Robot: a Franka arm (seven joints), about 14 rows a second.
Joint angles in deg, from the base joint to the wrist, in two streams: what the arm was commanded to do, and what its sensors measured. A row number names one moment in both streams.
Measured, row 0:
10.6, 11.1, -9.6, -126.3, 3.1, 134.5, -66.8
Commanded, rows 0 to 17:
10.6, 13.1, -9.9, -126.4, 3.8, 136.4, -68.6
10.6, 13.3, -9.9, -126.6, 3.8, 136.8, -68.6
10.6, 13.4, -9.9, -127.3, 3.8, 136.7, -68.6
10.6, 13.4, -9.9, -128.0, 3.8, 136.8, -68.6
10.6, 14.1, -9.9, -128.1, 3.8, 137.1, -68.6
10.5, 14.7, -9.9, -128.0, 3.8, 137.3, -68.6
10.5, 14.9, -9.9, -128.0, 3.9, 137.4, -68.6
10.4, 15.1, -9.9, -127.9, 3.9, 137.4, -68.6
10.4, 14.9, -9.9, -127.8, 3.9, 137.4, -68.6
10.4, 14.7, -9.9, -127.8, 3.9, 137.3, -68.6
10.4, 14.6, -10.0, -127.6, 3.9, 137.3, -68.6
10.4, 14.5, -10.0, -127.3, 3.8, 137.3, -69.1
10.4, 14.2, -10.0, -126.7, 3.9, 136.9, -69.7
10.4, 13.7, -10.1, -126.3, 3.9, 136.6, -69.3
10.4, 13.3, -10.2, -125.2, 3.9, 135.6, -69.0
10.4, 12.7, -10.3, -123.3, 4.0, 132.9, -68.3
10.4, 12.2, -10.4, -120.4, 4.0, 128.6, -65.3
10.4, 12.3, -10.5, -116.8, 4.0, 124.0, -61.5
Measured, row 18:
10.5, 13.7, -10.3, -122.3, 3.3, 131.7, -65.7
